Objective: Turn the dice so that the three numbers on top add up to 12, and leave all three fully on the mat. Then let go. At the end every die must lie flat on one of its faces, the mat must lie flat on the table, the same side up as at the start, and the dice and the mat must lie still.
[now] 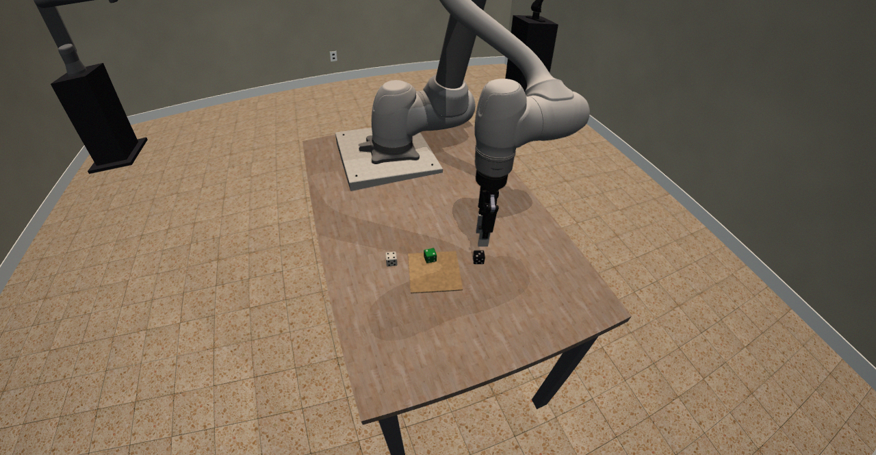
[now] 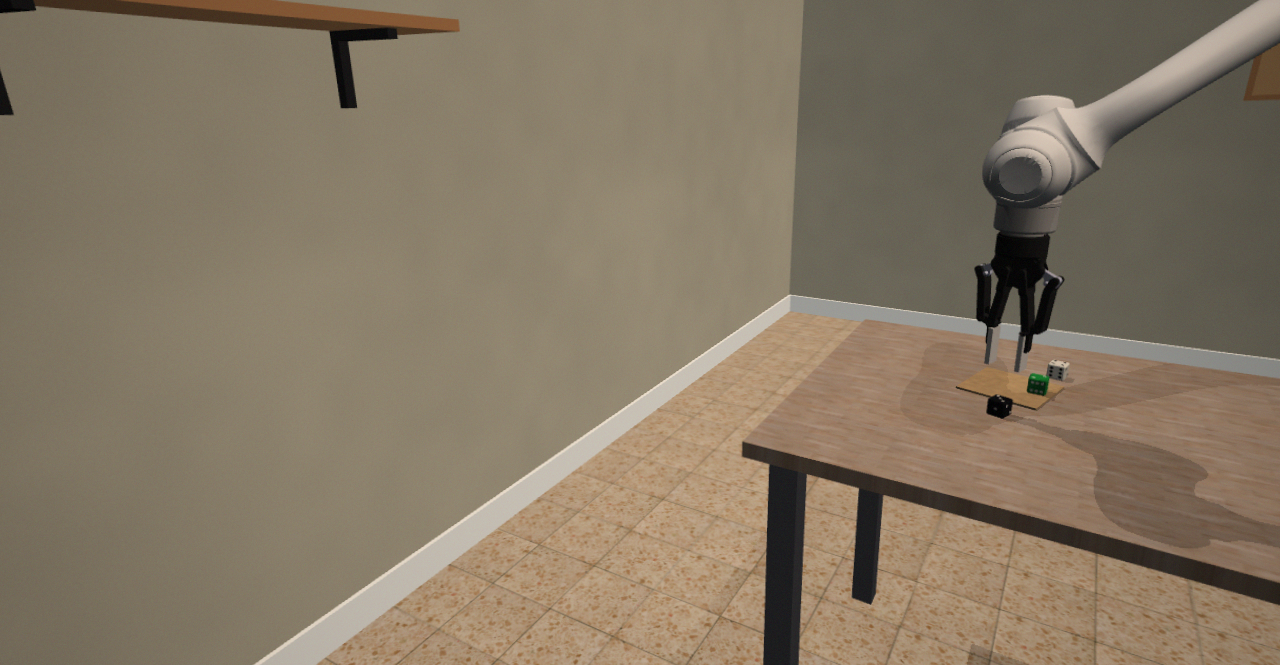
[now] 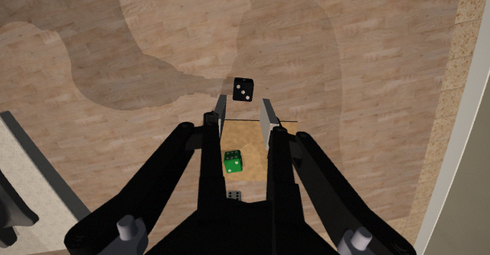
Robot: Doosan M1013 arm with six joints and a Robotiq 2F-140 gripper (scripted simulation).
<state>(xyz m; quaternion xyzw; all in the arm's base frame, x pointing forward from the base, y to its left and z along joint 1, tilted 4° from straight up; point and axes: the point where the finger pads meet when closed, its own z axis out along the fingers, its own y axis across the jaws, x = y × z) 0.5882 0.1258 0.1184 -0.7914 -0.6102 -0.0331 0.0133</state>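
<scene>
My gripper is now 110 mm above the black die. Round my hand: white die 240 mm to the right, 110 mm below, 60 mm behind; green die 130 mm to the right, 100 mm below, 40 mm behind; tan mat 130 mm to the right, 120 mm below, 10 mm ahead.
</scene>
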